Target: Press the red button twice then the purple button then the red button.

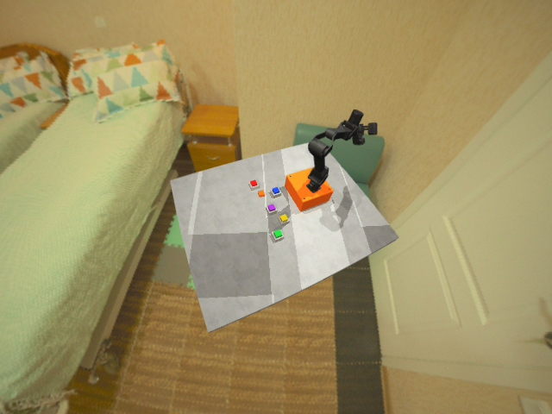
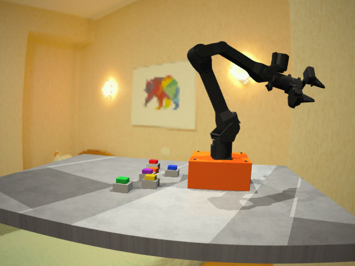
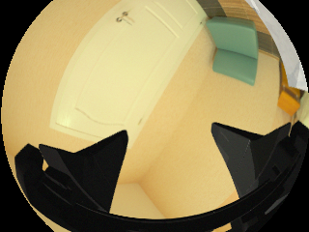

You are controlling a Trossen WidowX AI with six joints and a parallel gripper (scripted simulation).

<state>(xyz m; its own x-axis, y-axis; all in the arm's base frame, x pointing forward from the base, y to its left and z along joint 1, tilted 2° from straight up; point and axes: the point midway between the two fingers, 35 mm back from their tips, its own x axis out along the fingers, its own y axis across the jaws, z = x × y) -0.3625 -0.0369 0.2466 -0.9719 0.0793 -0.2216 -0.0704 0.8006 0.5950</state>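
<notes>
The red button lies 63 cm ahead of my gripper tip, 31 cm below it and 22 cm to the right of it. Round my gripper tip: yellow button 63 cm ahead, 31 cm below, 7 cm to the left; then purple button 64 cm ahead, 31 cm below, 2 cm to the right; then blue button 55 cm ahead, 31 cm below, 10 cm to the right.
</notes>
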